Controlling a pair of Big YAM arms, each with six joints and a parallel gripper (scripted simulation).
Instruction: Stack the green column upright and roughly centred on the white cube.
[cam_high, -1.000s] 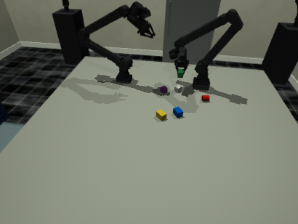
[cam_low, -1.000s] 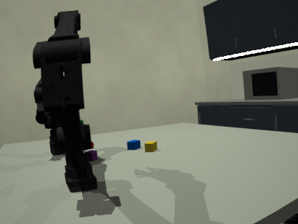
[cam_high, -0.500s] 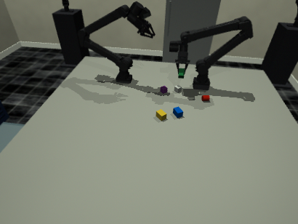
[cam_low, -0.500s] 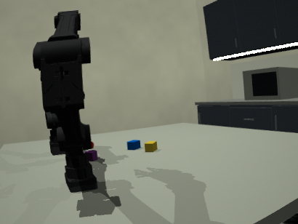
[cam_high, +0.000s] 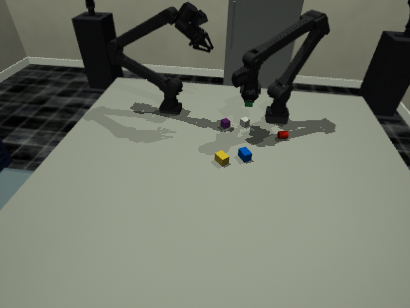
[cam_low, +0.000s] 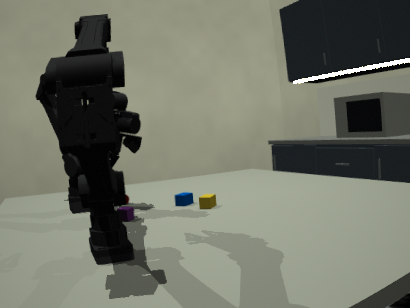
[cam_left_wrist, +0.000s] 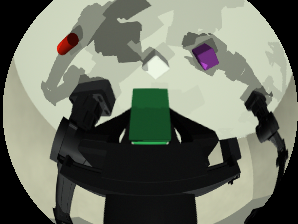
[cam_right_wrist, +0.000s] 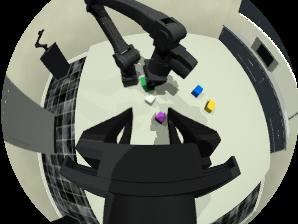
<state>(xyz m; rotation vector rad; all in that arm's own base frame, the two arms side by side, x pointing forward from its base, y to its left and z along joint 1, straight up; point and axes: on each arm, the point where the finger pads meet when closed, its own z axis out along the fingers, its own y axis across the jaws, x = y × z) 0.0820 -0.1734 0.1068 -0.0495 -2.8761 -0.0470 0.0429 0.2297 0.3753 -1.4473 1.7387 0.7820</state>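
Now: left hand 130 mm above the white cube and 10 mm to the left of it. The rest, counted from my left hand: green column right at my left hand; then red block 190 mm to the left, 130 mm below, 90 mm ahead; then purple cube 130 mm below, 110 mm to the right, 30 mm ahead.
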